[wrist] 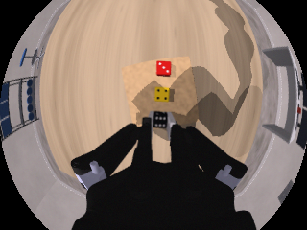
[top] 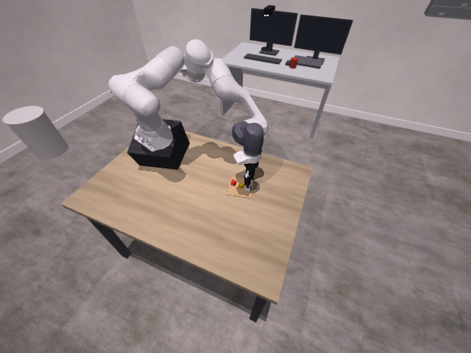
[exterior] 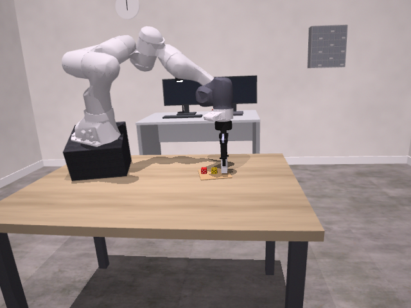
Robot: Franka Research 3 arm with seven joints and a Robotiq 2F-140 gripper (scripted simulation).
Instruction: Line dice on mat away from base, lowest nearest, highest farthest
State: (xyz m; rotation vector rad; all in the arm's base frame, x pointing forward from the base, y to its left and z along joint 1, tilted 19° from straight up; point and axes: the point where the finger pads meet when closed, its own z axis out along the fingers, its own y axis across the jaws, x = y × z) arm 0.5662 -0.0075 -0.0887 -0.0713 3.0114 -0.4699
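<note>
The black die is 2 cm below my hand. From my hand the other things lie so: yellow die: 5 cm behind, 3 cm below; then red die: 10 cm behind, 3 cm below; then tan mat: 5 cm behind, 4 cm below.
</note>
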